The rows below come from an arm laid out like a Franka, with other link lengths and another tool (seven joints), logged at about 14 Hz.
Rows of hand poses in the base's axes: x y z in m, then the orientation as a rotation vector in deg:
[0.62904 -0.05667 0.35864 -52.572 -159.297 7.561]
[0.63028 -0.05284 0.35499 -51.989 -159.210 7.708]
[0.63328 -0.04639 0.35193 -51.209 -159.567 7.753]
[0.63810 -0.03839 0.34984 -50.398 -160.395 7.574]
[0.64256 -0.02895 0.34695 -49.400 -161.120 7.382]
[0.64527 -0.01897 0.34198 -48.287 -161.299 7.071]
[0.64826 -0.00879 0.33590 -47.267 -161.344 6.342]
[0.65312 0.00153 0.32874 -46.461 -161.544 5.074]
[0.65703 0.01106 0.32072 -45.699 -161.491 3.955]
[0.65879 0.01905 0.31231 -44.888 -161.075 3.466]
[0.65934 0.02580 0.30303 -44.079 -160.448 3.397]
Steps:
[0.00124 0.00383 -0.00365 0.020 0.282 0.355]
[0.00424 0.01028 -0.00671 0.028 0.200 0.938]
[0.00906 0.01828 -0.00880 0.070 -0.343 1.638]
[0.01352 0.02772 -0.01169 0.172 -0.747 2.426]
[0.01623 0.03770 -0.01666 0.504 -0.646 3.147]
[0.01922 0.04788 -0.02274 1.125 -0.530 3.750]
[0.02408 0.05820 -0.02990 2.022 -0.721 4.216]
[0.02799 0.06773 -0.03792 2.879 -0.676 4.607]
[0.02975 0.07572 -0.04633 3.432 -0.172 4.994]
[0.03030 0.08247 -0.05561 3.767 0.604 5.364]

